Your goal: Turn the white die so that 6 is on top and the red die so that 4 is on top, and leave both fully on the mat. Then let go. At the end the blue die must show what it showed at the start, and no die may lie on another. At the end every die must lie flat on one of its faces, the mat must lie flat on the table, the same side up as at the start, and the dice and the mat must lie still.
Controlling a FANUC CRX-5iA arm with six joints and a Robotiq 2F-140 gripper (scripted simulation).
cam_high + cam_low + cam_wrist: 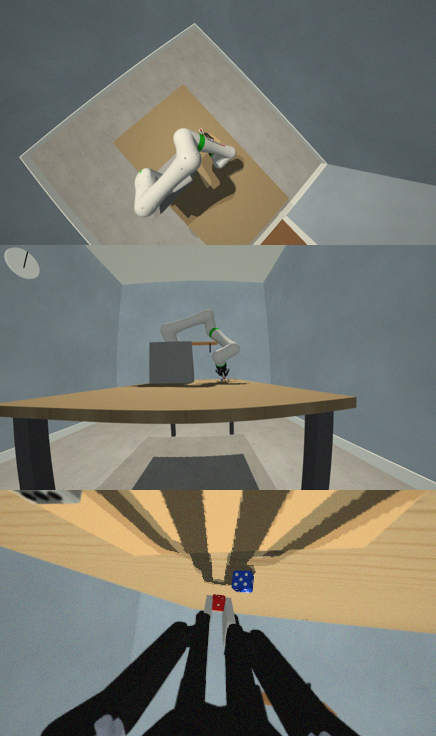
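Right now the red die is 2 cm to the left of my hand and 2 cm below it. Round my hand: blue die (4 cm to the right, 3 cm below, 2 cm behind); then white die (15 cm to the right, 3 cm below, 3 cm ahead); then tan mat (15 cm to the right, 4 cm below, 1 cm ahead).
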